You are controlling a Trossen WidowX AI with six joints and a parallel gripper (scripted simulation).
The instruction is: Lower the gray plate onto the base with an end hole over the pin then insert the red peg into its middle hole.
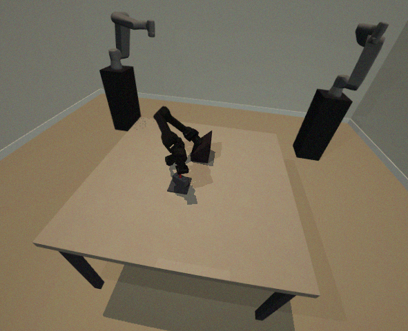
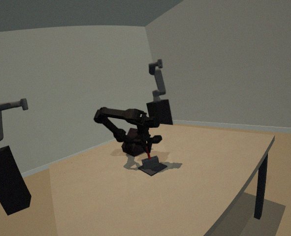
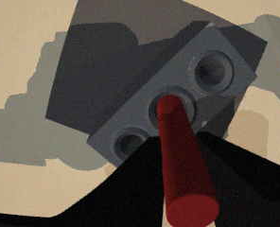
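Now: the red peg right at my gripper tip. From my gripper tip the other things lie so: dark square base (1 cm ahead, 1 cm to the left, 9 cm below); gray plate (5 cm below).
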